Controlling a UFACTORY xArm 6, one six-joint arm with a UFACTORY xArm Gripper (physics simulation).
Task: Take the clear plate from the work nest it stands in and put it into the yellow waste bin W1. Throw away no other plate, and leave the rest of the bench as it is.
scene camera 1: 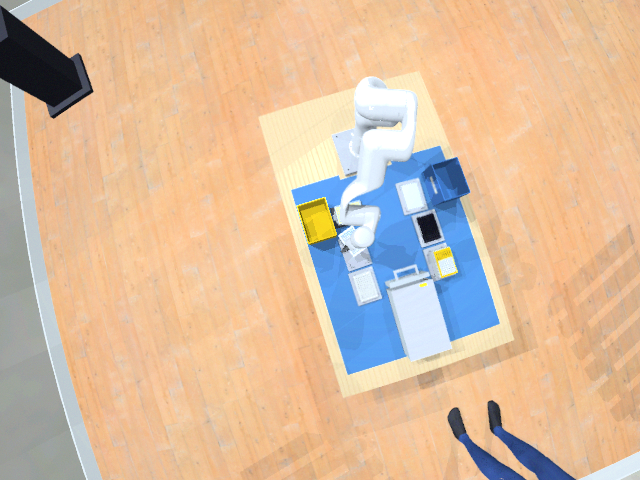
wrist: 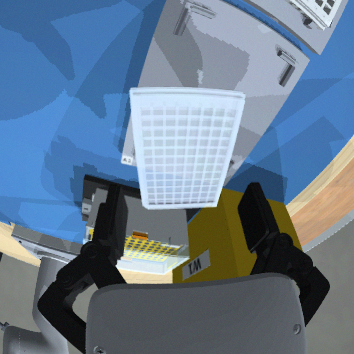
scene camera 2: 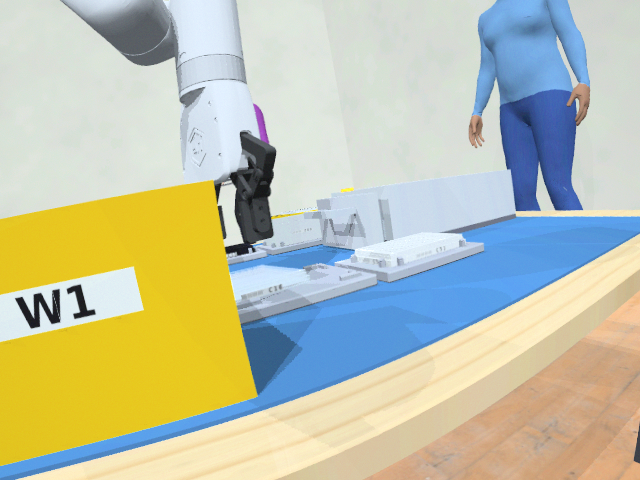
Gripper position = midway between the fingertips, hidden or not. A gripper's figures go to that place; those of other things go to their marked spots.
Labels:
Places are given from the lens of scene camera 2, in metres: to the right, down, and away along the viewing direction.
my gripper [scene camera 2: 235,240]: -0.09, 0.00, 0.40
yellow-and-white box [scene camera 2: 290,227]: -0.06, -0.03, 0.77

